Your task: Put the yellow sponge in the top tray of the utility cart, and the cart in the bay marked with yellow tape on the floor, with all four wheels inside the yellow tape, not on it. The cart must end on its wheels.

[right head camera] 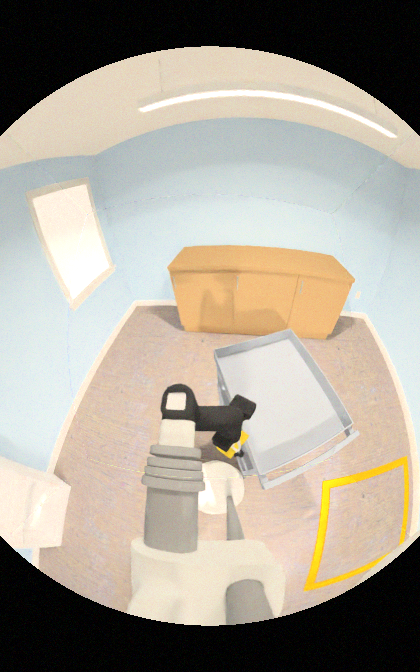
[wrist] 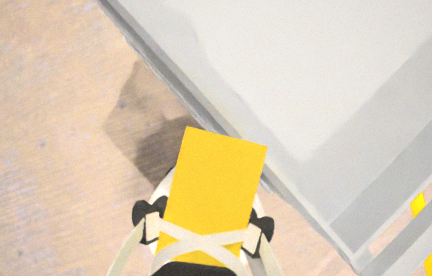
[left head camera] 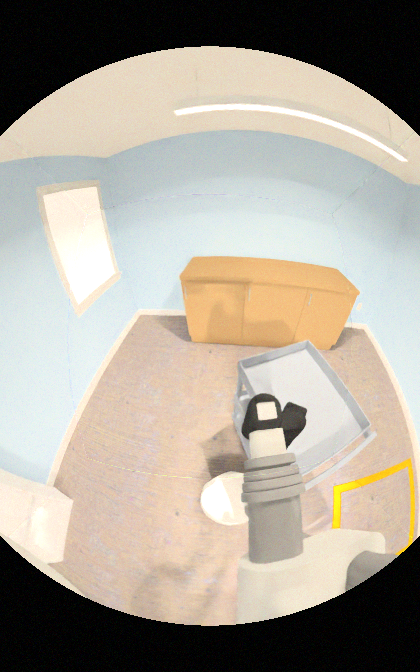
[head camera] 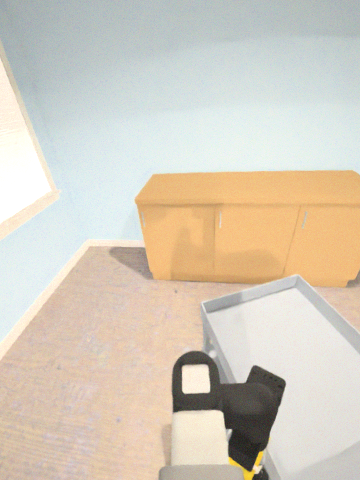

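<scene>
The yellow sponge [head camera: 246,471] [right head camera: 227,451] [wrist: 215,180] is held in my gripper [right head camera: 238,446] [wrist: 203,216], which is shut on it. In the wrist view the sponge's far right corner overlaps the edge of the grey utility cart [head camera: 250,295] [left head camera: 274,354] [right head camera: 255,344] [wrist: 387,195]; most of the sponge shows over the floor beside it. The cart appears upright; its top tray holds no visible item, and its wheels are hidden. The yellow tape bay [left head camera: 372,475] [right head camera: 321,520] lies to the right and nearer, with the cart's top outside it in the head views.
A wooden cabinet [head camera: 250,240] [left head camera: 270,305] [right head camera: 260,300] stands against the wall behind the cart. A pale block-like object [left head camera: 35,520] [right head camera: 30,505] is at the far left. Walls border the floor on the left and right. My arm covers part of the cart's left side.
</scene>
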